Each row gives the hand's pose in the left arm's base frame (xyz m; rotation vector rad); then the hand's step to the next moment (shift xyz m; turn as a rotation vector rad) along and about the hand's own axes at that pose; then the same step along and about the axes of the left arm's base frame.
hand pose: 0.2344 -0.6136 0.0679 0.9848 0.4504 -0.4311
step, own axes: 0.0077 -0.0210 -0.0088 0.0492 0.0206 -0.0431
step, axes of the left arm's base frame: -0.0064 -0.0037 -0.0229 0.0446 0.0402 -0.0331
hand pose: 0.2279 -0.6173 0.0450 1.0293 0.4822 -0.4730
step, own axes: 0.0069 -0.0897 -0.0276 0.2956 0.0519 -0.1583
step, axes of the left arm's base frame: -0.0508 -0.0155 -0.0776 0.2418 0.1207 -0.2051
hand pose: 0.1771 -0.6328 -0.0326 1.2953 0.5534 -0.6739
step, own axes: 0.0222 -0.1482 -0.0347 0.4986 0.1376 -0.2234
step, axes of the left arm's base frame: -0.0918 0.0111 -0.1229 0.4441 0.1676 -0.3036
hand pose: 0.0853 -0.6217 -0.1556 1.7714 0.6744 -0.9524
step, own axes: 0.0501 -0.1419 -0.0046 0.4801 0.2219 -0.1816
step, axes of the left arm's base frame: -0.0833 0.0577 -0.1113 0.4879 0.0972 -0.2553
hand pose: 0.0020 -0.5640 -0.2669 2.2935 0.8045 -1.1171
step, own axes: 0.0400 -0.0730 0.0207 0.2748 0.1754 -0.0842
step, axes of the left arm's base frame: -0.0406 0.0518 -0.0550 0.3013 0.0084 -0.1501
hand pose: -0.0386 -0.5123 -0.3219 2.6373 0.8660 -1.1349
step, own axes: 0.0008 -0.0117 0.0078 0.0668 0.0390 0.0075
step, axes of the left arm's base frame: -0.0109 0.0073 -0.0050 0.0538 -0.0045 -0.0559
